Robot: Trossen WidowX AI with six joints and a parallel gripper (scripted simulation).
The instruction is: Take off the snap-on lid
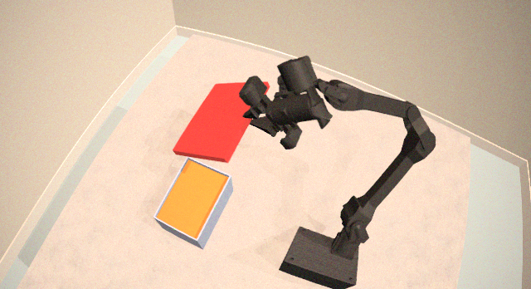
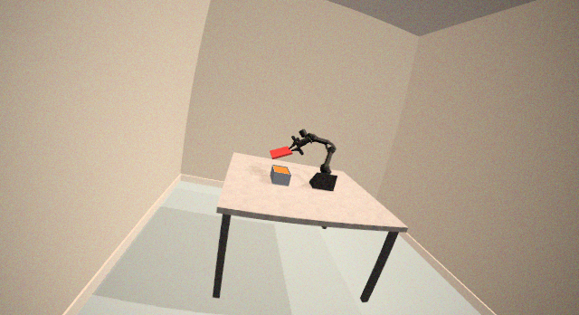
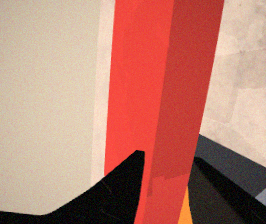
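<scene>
Right now the red lid is 7 cm ahead of my gripper tip and 3 cm below it. Also, from my gripper tip: storage box: 20 cm to the left, 18 cm below, 6 cm ahead.
</scene>
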